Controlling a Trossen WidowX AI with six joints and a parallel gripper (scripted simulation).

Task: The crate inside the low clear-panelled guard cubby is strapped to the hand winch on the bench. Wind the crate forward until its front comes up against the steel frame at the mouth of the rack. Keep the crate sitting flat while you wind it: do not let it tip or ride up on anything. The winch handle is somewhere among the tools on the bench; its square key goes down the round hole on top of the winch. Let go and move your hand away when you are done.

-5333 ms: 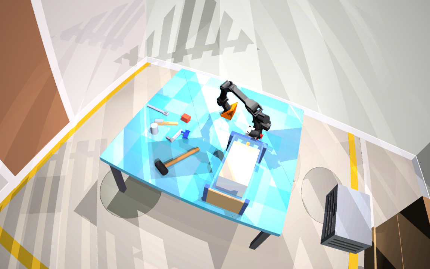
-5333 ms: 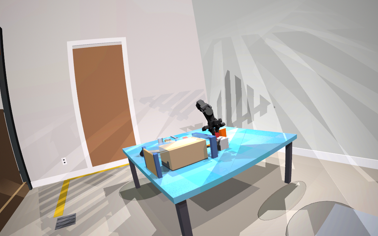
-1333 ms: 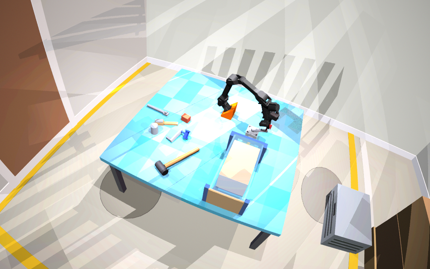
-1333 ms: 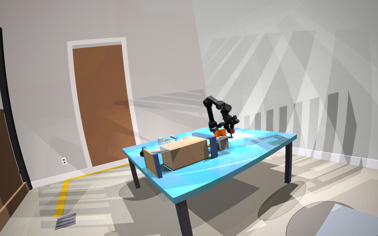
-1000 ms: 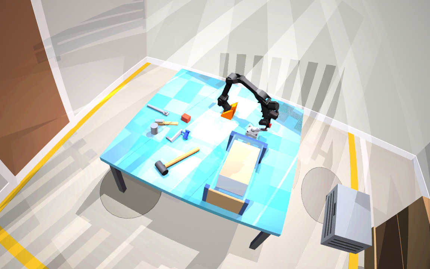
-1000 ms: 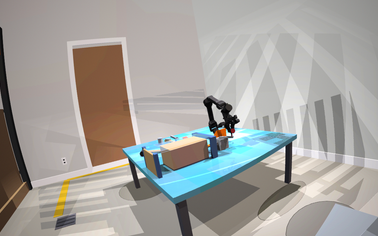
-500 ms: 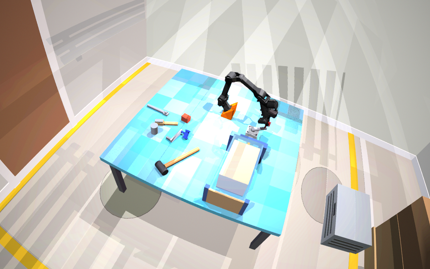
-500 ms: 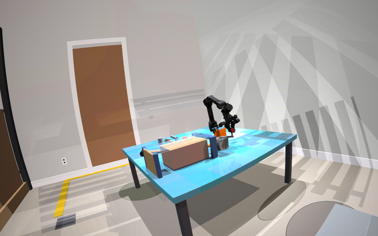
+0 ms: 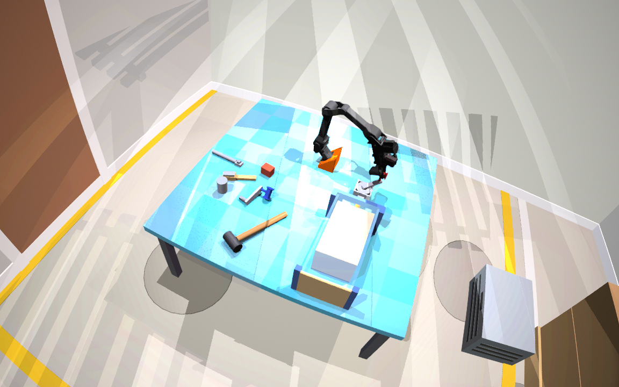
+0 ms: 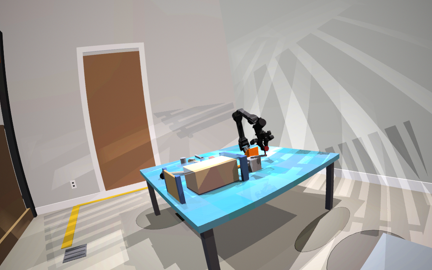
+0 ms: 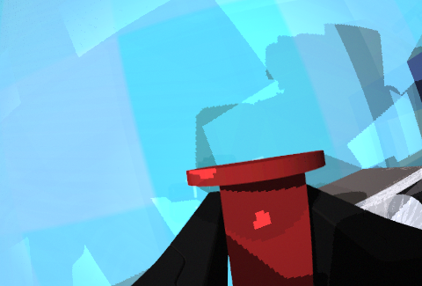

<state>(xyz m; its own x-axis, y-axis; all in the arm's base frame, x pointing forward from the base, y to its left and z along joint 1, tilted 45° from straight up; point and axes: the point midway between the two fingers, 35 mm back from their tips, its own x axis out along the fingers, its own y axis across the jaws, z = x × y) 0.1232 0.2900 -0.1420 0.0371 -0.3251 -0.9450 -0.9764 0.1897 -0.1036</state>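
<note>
Now: gripper tip 40 mm to the left of the winch handle, 30 mm short of it and 30 mm above it. Round my gripper tip: clear-panelled cubby (480 mm ahead, 100 mm to the right, 20 mm below); then red knob (10 mm to the right); then grey winch (100 mm below, 90 mm to the right, 60 mm ahead).
</note>
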